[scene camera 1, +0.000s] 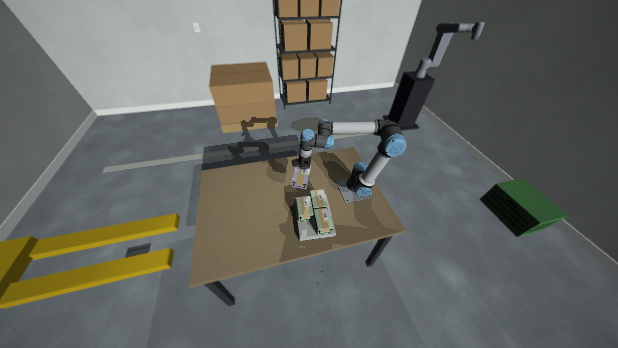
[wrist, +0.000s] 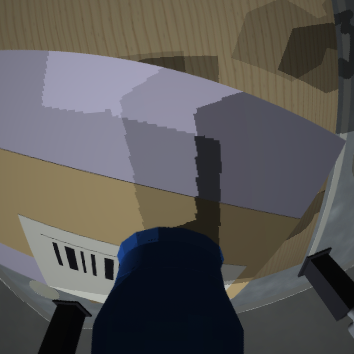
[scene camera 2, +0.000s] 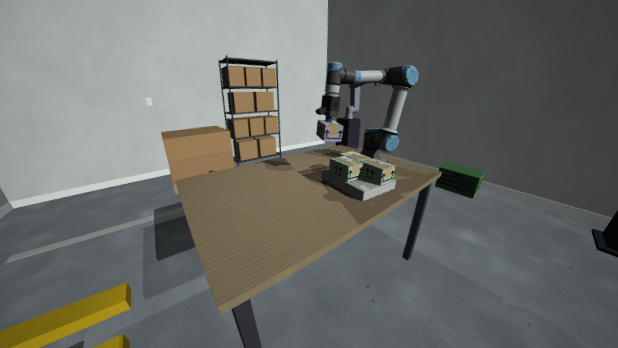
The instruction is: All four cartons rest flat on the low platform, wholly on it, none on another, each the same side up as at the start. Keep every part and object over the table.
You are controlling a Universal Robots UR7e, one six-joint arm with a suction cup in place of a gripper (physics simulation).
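Observation:
My suction gripper (scene camera 1: 304,168) (scene camera 2: 329,120) (wrist: 170,235) is shut on the purple carton (scene camera 1: 300,179) (scene camera 2: 330,132) (wrist: 75,130), at its top face with tape and a barcode label. The carton hangs level in the air over the back of the table, apart from the platform. The low platform (scene camera 1: 308,234) (scene camera 2: 364,193) bears three green cartons, each flat on it: one at the left (scene camera 1: 304,210) (scene camera 2: 340,169), one at the back right (scene camera 1: 318,198) and one at the front right (scene camera 1: 324,221) (scene camera 2: 381,173). Bare platform shows at the front left. The purple carton's underside is hidden.
The wooden table (scene camera 1: 240,225) (scene camera 2: 250,225) carries the arm's base plate (scene camera 1: 356,198) at the right, beside the platform. Large brown boxes (scene camera 1: 244,100) (scene camera 2: 197,150) and a shelf rack (scene camera 1: 306,50) stand behind the table. A green crate (scene camera 1: 530,202) (scene camera 2: 460,180) is on the floor at the right.

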